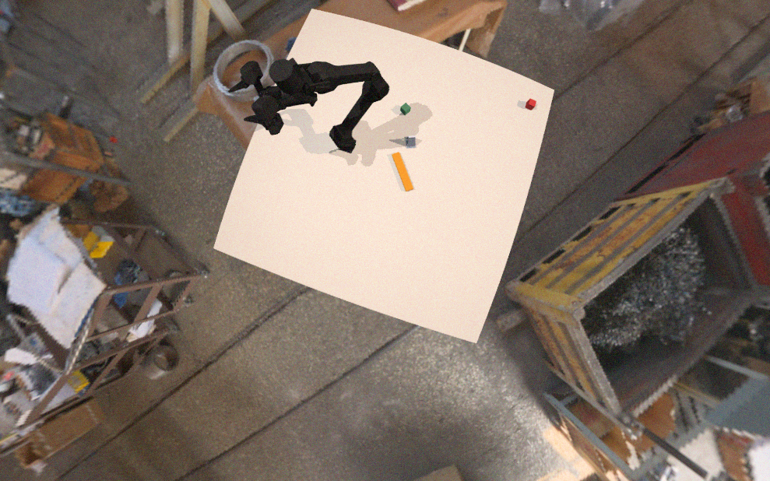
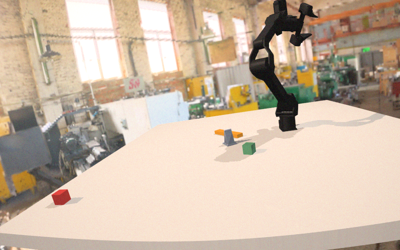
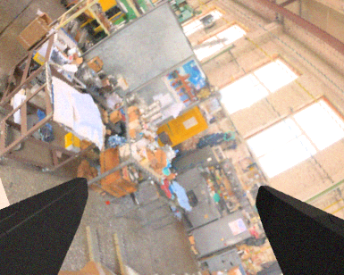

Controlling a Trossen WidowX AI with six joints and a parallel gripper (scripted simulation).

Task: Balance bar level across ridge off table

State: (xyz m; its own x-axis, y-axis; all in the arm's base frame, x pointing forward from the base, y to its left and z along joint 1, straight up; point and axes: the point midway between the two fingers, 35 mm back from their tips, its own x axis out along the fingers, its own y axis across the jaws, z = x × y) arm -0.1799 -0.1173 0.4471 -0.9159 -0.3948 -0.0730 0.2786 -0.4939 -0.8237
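My gripper tip is 48 cm short of the orange bar, 44 cm above it and 9 cm to the right of it. Round my gripper tip: green cube: 43 cm below, 40 cm ahead, 37 cm to the left; red cube: 95 cm ahead, 63 cm to the left, 43 cm below.
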